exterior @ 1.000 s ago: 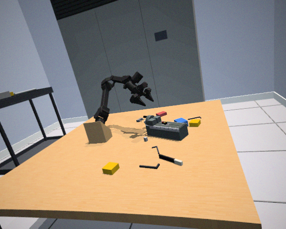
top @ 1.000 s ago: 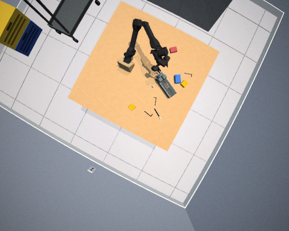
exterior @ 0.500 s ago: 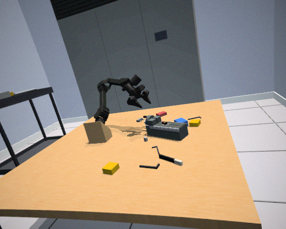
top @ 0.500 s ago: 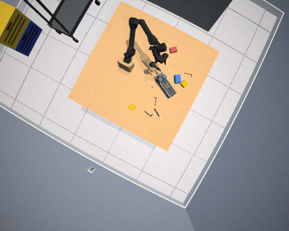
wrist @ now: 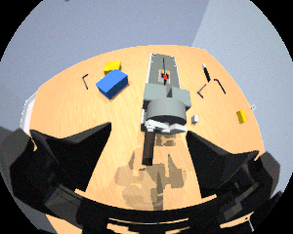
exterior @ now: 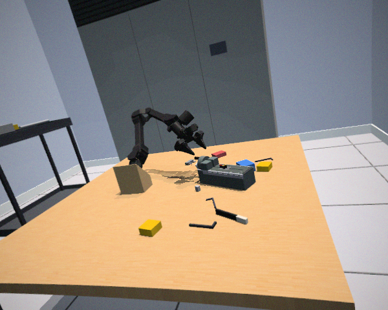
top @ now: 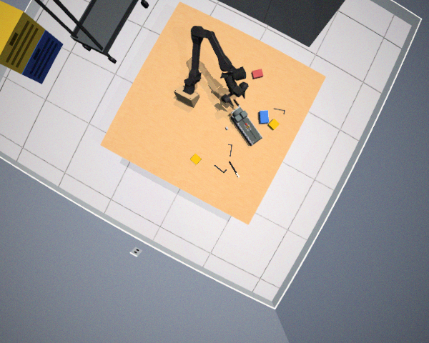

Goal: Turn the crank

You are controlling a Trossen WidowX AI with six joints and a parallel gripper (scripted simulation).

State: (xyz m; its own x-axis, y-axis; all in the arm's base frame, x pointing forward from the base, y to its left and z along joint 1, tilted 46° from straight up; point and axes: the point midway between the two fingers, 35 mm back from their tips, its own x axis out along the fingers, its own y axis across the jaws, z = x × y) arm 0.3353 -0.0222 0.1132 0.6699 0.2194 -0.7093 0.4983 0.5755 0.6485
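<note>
The dark crank handle lies 2 cm behind my gripper tip, 1 cm to the left of it and 4 cm below it. Also, from my gripper tip: small grey cube: 1 cm behind, 16 cm to the right, 13 cm below; blue block: 21 cm ahead, 2 cm to the left, 12 cm below; red pointer: 11 cm ahead, 10 cm to the right, 6 cm below.
</note>
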